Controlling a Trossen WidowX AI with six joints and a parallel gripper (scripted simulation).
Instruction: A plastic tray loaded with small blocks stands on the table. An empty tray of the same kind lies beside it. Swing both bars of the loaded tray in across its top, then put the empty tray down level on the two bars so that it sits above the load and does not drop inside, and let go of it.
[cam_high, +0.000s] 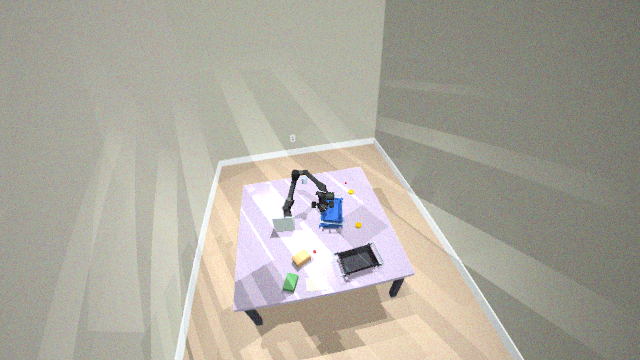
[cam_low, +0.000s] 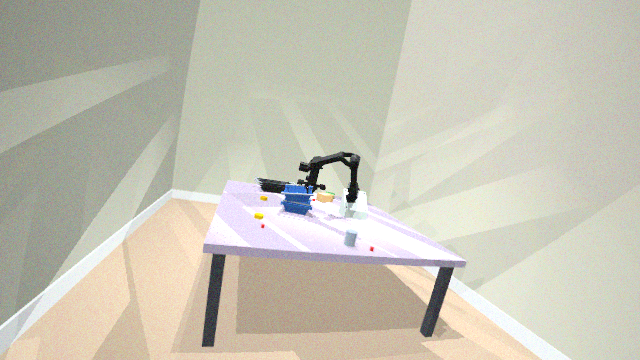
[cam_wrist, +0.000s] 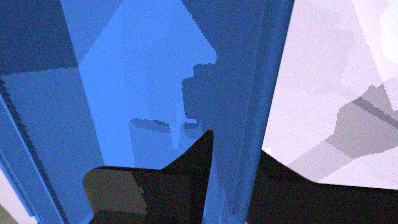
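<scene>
My gripper tip is 7 cm short of the blue tray, 2 cm to the left of it and 2 cm below it. The rest, counted from my gripper tip: white slab: 58 cm to the right, 18 cm behind, 9 cm below; orange block: 36 cm to the right, 26 cm behind, 6 cm below; grey cylinder: 52 cm to the left, 8 cm behind, 6 cm below.
</scene>
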